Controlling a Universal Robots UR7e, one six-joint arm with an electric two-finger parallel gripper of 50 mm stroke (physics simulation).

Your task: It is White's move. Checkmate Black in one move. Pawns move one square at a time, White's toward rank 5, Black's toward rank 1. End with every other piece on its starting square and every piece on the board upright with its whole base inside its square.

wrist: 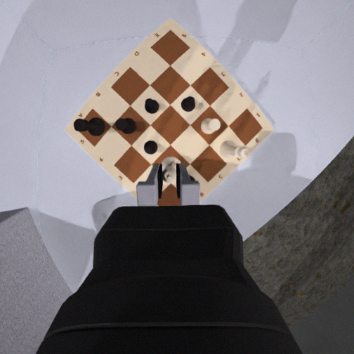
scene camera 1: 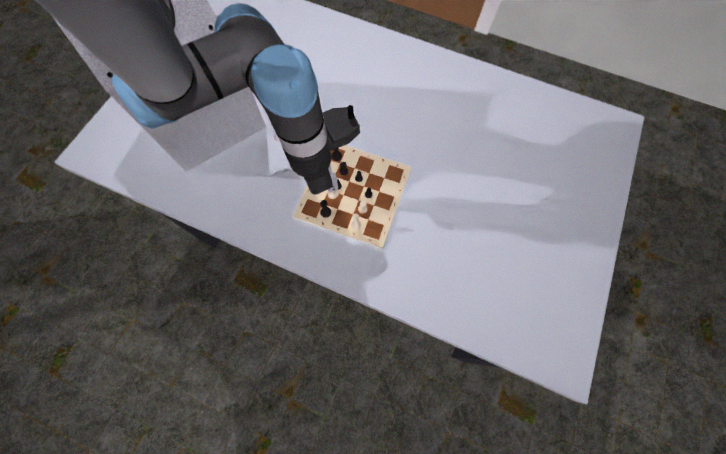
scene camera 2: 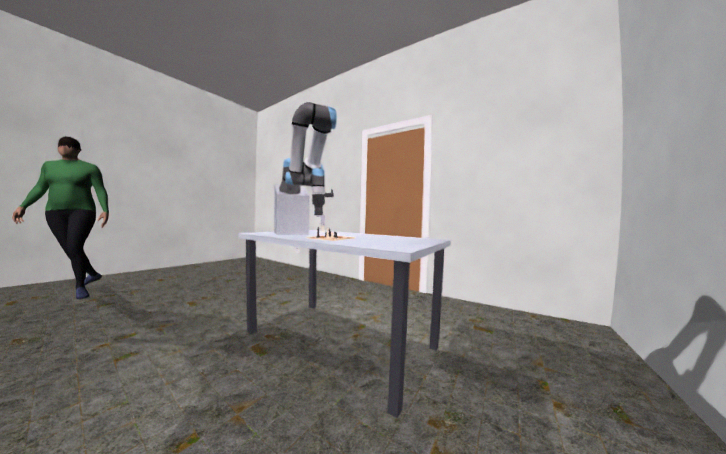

Labels:
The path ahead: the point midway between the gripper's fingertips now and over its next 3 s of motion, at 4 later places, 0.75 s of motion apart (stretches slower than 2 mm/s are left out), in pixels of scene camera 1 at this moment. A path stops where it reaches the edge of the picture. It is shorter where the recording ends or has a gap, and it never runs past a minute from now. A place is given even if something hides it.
My gripper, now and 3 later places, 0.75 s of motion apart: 331,185; 331,190; 323,170; 321,158

